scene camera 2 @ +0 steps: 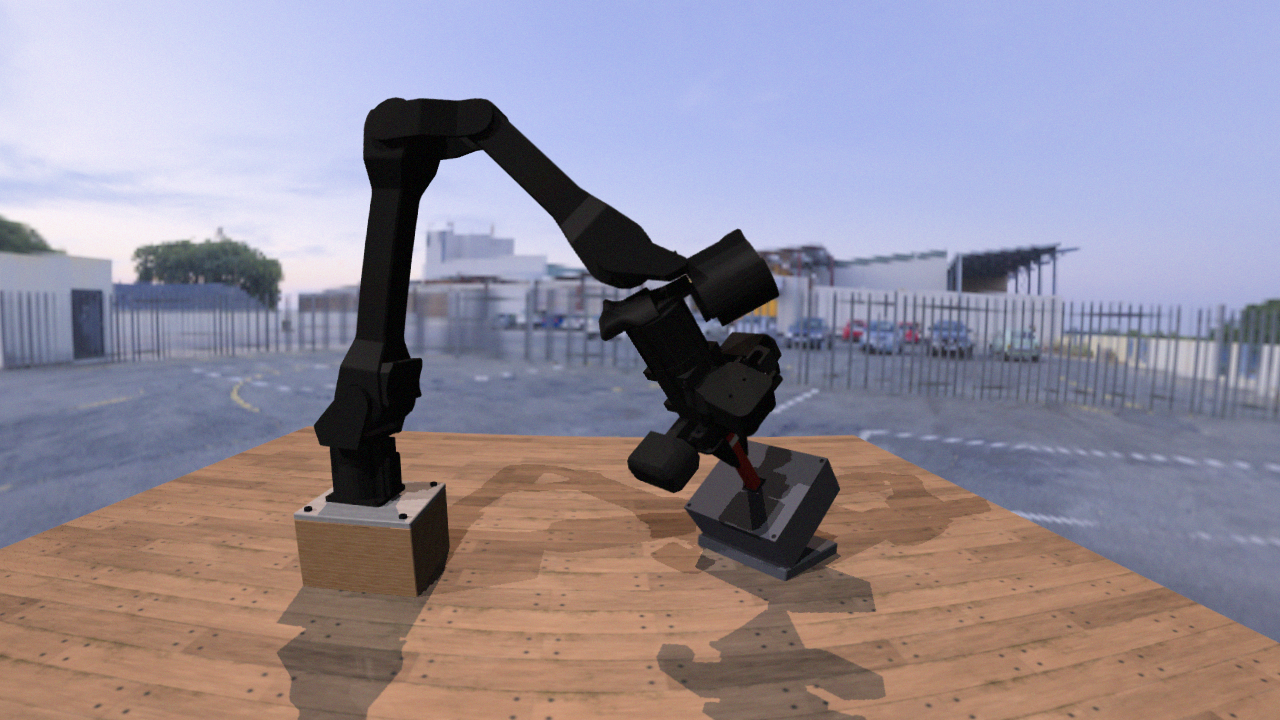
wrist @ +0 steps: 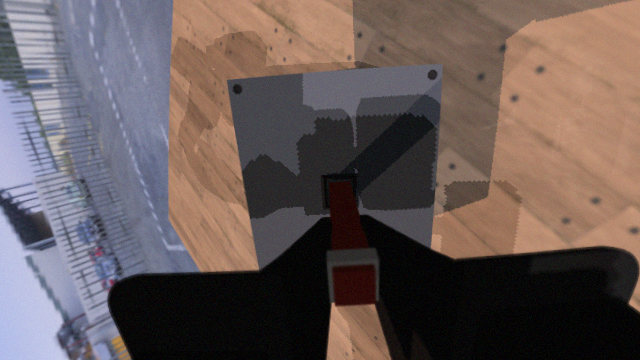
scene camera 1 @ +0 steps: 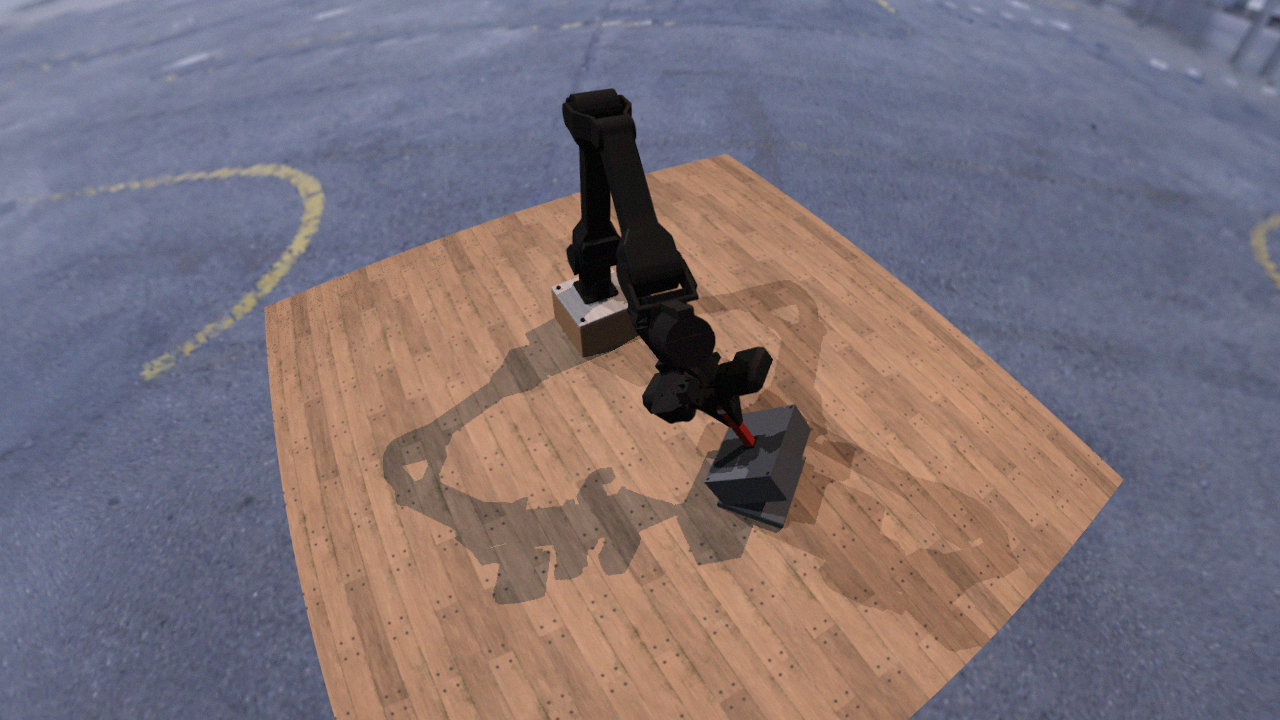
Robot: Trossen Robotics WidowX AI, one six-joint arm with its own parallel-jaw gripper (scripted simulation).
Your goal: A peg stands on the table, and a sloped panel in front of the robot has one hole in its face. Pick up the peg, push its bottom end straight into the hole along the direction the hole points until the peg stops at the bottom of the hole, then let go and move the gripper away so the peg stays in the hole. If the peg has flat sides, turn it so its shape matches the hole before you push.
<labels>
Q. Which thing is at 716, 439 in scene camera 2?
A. My gripper.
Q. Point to a grey sloped panel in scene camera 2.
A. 791, 504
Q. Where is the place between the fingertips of my gripper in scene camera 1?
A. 736, 424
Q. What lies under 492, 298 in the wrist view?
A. My gripper.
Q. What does my gripper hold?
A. A red square peg.
</labels>
